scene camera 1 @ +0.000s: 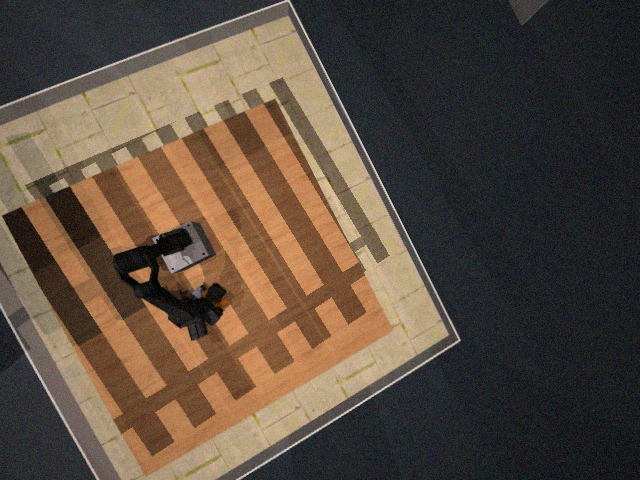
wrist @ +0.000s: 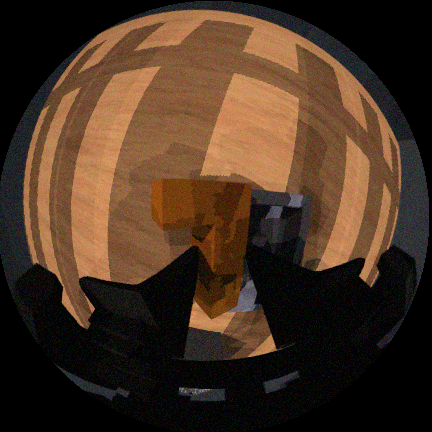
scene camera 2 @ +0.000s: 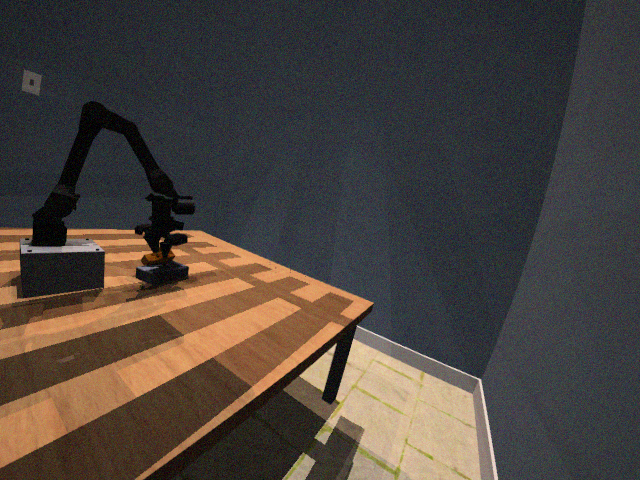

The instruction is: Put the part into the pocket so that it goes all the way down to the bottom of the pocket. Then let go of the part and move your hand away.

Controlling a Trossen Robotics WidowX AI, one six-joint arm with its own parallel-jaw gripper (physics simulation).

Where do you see an orange part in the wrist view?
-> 217,211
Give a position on a dark grey pocket block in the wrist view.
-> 278,221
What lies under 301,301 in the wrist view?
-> The gripper.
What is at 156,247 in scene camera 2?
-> The gripper.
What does the gripper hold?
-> An orange part.
